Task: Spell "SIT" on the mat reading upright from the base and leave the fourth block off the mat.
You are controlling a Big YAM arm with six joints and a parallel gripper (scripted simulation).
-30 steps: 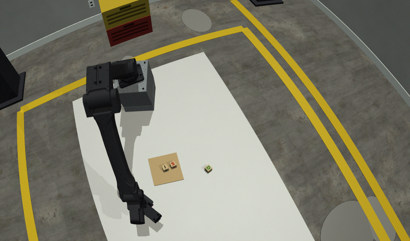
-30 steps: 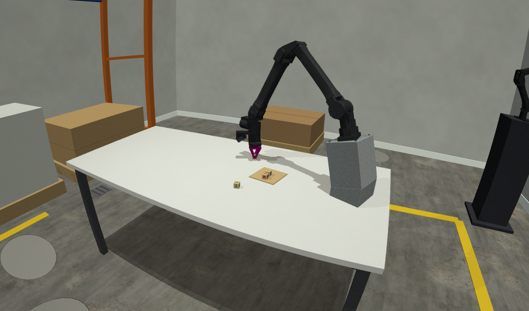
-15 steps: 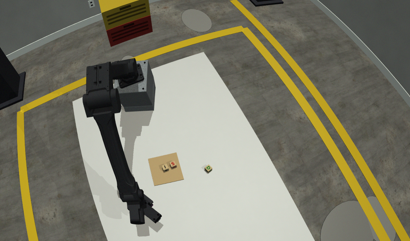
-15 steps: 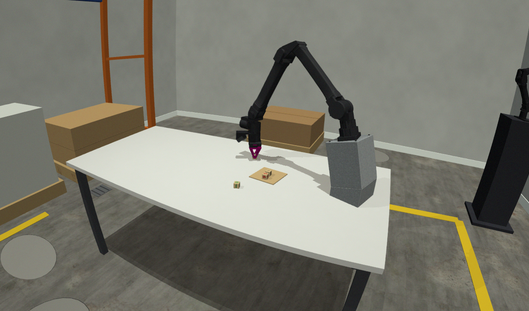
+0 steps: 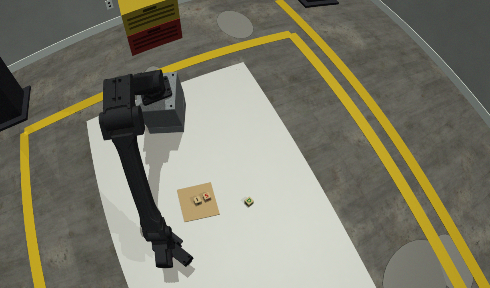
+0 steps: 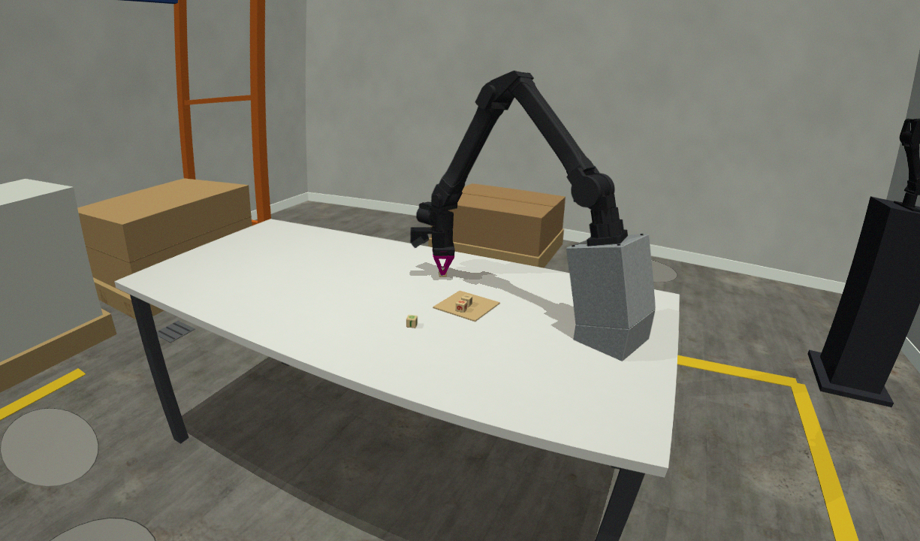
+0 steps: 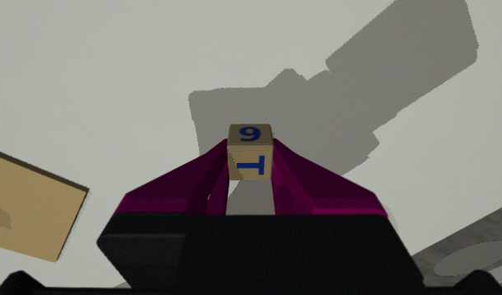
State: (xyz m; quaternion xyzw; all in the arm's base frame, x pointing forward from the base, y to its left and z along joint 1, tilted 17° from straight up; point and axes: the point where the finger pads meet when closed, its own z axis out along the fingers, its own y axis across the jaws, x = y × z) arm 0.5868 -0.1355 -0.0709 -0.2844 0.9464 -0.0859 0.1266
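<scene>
Right now the I block is 170 mm behind my hand and 160 mm to the left of it. Round my hand: S block 200 mm to the left, 170 mm behind; tan mat 170 mm behind, 160 mm to the left, 20 mm below; T block right at my hand.
</scene>
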